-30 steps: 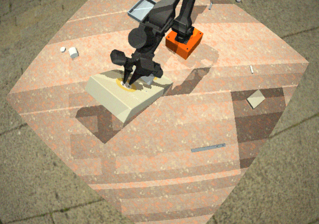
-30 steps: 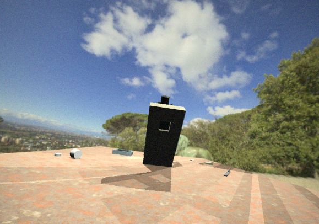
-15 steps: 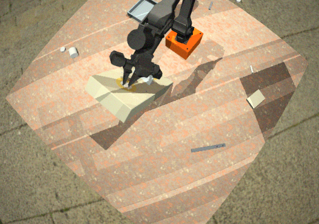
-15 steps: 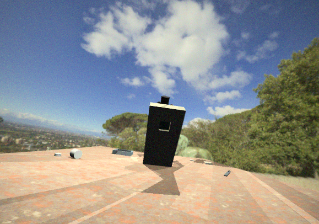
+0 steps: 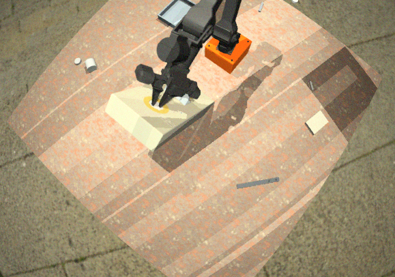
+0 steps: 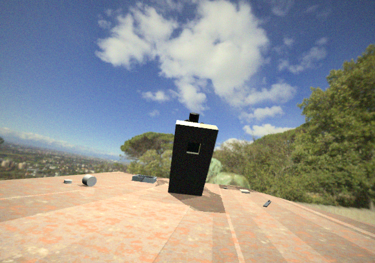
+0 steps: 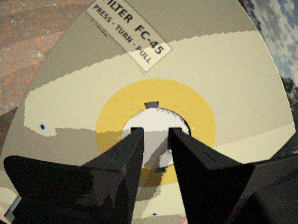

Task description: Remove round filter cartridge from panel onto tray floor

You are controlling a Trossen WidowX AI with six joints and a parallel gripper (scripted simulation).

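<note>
My gripper tip is 10 mm short of the round filter cartridge and 10 mm above it. Also, from my gripper tip: white stick 420 mm behind, 470 mm to the left, 250 mm below; blue-grey tray 480 mm behind, 190 mm to the right, 250 mm below; cream service panel 40 mm behind, 10 mm to the left, 80 mm below.
</note>
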